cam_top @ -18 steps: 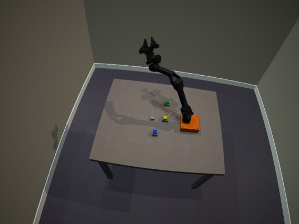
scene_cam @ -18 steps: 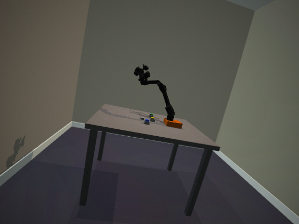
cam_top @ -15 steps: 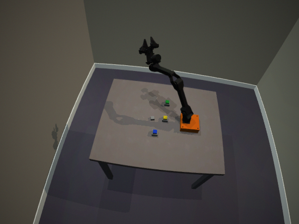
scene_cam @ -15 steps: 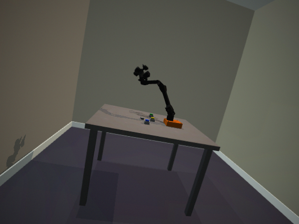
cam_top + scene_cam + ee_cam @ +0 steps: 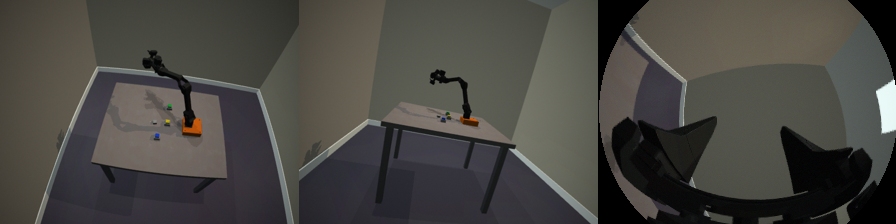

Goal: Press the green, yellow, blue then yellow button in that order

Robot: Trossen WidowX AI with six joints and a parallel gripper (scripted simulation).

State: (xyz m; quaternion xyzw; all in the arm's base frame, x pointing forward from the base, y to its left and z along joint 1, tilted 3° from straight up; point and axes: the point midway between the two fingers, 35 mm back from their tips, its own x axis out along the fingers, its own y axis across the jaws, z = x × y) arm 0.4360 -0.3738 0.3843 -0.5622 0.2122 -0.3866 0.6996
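Right now my gripper tip is 28 cm past the yellow button, 42 cm to the right of it and 37 cm above it. Also, from my gripper tip: small grey block: 17 cm behind, 43 cm to the left, 39 cm below; then blue button: 22 cm behind, 57 cm to the left, 37 cm below.
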